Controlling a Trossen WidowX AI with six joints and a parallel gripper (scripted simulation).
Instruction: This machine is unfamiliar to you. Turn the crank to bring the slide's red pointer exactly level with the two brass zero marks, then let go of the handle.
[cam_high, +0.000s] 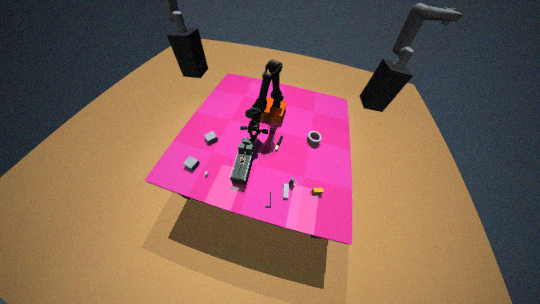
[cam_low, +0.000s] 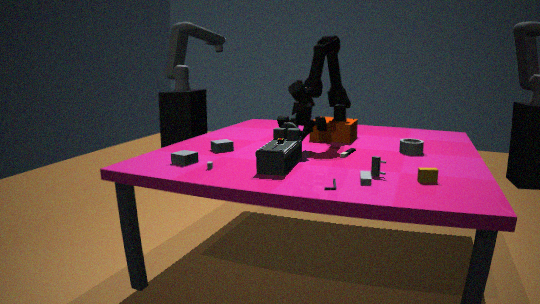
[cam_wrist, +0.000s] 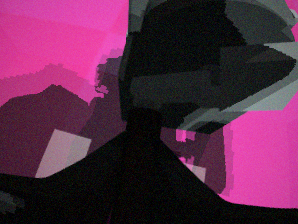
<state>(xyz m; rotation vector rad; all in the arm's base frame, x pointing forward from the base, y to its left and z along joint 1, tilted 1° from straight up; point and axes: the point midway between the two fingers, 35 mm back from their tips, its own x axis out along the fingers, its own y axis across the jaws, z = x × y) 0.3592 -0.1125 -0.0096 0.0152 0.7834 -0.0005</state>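
Right now my gripper tip is 20 mm past the dark crank handle and 30 mm below it. Round my gripper tip: small cube 270 mm ahead, 240 mm to the right, 40 mm below; then black-and-white stick 50 mm behind, 180 mm to the left, 50 mm below; then red pointer 160 mm ahead, 30 mm to the right, 30 mm above.
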